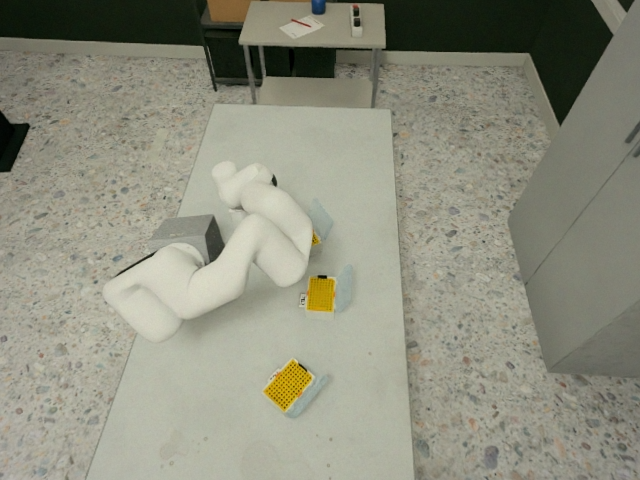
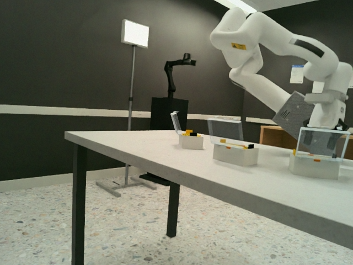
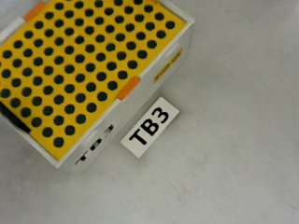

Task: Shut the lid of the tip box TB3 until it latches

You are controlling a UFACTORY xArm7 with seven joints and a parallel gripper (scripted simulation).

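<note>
My gripper is now 200 mm short of the clear lid, 30 mm to the right of it and 20 mm below it. The rest, counted from my hand: small label 210 mm to the right, 120 mm ahead, 80 mm below.
</note>
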